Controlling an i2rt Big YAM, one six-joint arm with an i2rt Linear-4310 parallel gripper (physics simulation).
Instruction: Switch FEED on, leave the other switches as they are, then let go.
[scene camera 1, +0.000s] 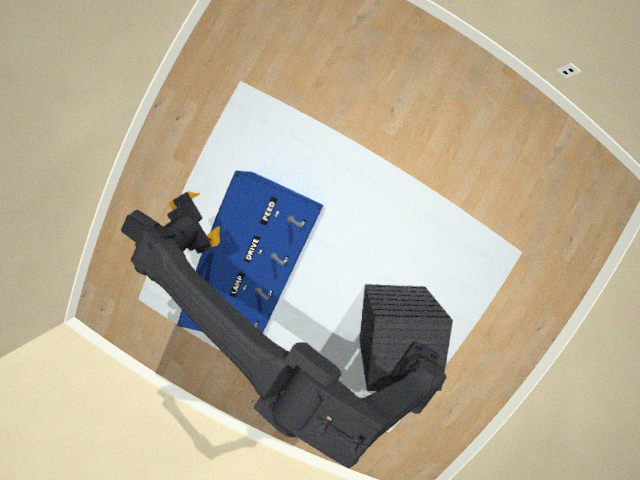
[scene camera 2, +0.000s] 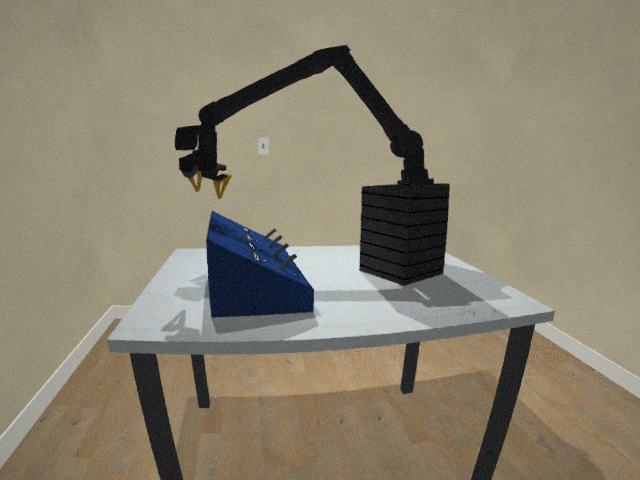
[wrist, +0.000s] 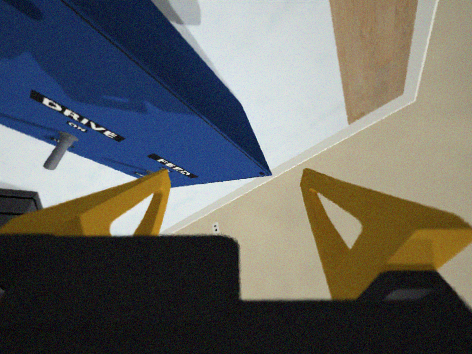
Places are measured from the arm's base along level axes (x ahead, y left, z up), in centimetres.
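Pixels of known places: gripper, fingertip midpoint: (scene camera 1: 207, 211) (scene camera 2: 208, 194) (wrist: 235, 176); arm's base at its link origin: (scene camera 1: 414, 365) (scene camera 2: 415, 184).
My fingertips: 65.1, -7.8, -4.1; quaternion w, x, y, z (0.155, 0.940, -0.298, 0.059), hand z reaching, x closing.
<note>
For each thing: its top centre in the pictures, then the offset to it from my fingertips, as dx, dy, dz.
- FEED lever at its top centre: (scene camera 1: 295, 223) (scene camera 2: 270, 228) -20.2, -6.1, -12.2
- FEED label at its top centre: (wrist: 174, 169) (scene camera 1: 268, 211) -12.0, -5.4, -12.1
- DRIVE lever at its top centre: (wrist: 52, 163) (scene camera 1: 277, 261) -21.1, +5.9, -12.2
- LAMP lever at its top centre: (scene camera 1: 261, 297) -22.1, +17.8, -12.2
A blue sloped box (scene camera 1: 227, 209) (scene camera 2: 258, 294) (wrist: 165, 125) stands on the table with several grey lever switches. The FEED lever (scene camera 1: 295, 222) (scene camera 2: 269, 234), beside the FEED label (scene camera 1: 268, 210) (wrist: 172, 166), leans toward the box's low edge, the OFF side. The DRIVE lever (scene camera 1: 279, 258) (wrist: 59, 151) and LAMP lever (scene camera 1: 262, 293) lean the same way. Another lever (scene camera 2: 287, 261) shows at the near end in scene camera 2. My gripper (scene camera 1: 206, 213) (scene camera 2: 208, 193) (wrist: 235, 176) is open and empty, above the box's high edge, apart from the levers. In the wrist view the left finger hides the FEED lever.
A dark ribbed pedestal (scene camera 1: 408, 330) (scene camera 2: 403, 232) carries the arm's base on the other side of the white table (scene camera 1: 361, 206) (scene camera 2: 336, 341). In scene camera 1 my forearm (scene camera 1: 222, 320) passes over the LAMP end of the box and hides part of it.
</note>
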